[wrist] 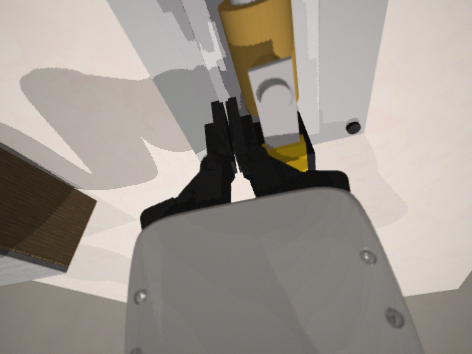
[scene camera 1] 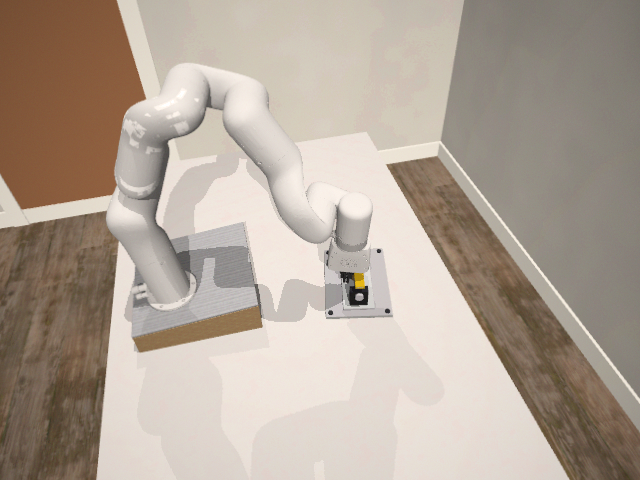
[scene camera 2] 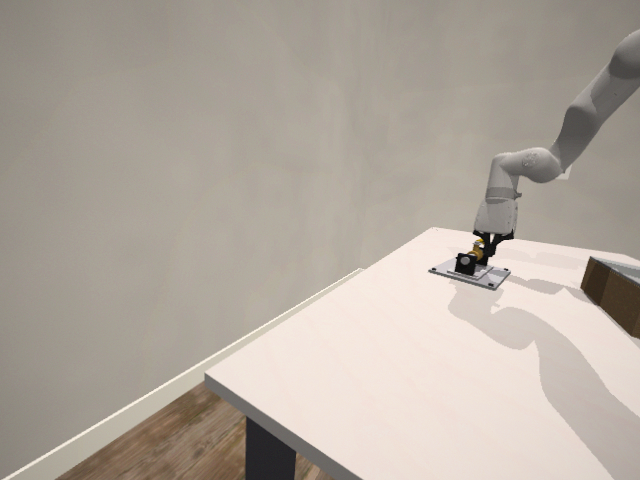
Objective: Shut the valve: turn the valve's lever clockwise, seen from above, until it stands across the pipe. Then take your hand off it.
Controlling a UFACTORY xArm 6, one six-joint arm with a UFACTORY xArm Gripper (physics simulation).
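Note:
The valve's brass body (scene camera 2: pixel 474 255) (wrist: pixel 255 30) sits between black end blocks on a grey base plate (scene camera 1: pixel 382 289) (scene camera 2: pixel 490 279) (wrist: pixel 345 60). Its lever has a grey inner arm (wrist: pixel 280 120) and a yellow end (scene camera 1: pixel 359 280) (scene camera 2: pixel 480 241) (wrist: pixel 292 154). The lever lies roughly along the pipe; part of the yellow end is hidden behind my finger in the wrist view. My gripper (scene camera 1: pixel 345 277) (scene camera 2: pixel 489 253) (wrist: pixel 227 115) is shut and empty. Its fingers are low beside the valve, on the arm-base side, close against the lever. I cannot tell whether they touch it.
The arm stands on a wood-sided block (scene camera 1: pixel 201 330) (scene camera 2: pixel 610 294) (wrist: pixel 45 210) with a grey top, to the left of the valve in the first scene view. A black end block (scene camera 1: pixel 358 296) (scene camera 2: pixel 465 262) rises at the pipe's near end. Dark bolts mark the plate's corners.

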